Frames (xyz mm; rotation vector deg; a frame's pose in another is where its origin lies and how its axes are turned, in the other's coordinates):
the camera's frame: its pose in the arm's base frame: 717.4 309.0 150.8 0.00 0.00 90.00
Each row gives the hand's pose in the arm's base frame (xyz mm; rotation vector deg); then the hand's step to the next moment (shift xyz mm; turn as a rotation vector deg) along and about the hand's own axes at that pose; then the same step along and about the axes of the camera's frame.
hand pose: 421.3 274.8 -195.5 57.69 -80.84 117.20
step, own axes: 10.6 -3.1 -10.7 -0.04 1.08 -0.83
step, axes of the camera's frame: 10.7 7.8 7.9 0.37 1.00 -0.85
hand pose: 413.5 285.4 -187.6 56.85 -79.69 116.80
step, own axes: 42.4 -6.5 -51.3 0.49 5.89 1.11
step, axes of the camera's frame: 49.5 37.0 25.6 -3.22 4.23 -2.81
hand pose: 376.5 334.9 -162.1 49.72 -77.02 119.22
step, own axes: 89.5 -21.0 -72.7 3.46 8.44 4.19
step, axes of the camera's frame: 81.7 61.9 56.8 -6.80 7.29 -1.18
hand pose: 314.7 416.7 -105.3 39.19 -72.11 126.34
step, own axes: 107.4 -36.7 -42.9 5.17 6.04 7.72
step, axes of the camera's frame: 73.1 63.8 72.9 -8.54 6.40 2.99
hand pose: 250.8 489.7 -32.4 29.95 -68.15 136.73
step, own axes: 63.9 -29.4 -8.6 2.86 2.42 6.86
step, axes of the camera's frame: 35.9 39.6 46.6 -6.33 2.69 3.71
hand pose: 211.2 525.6 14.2 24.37 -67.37 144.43
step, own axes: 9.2 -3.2 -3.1 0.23 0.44 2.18
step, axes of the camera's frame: 5.9 7.4 3.9 -1.92 0.11 1.13
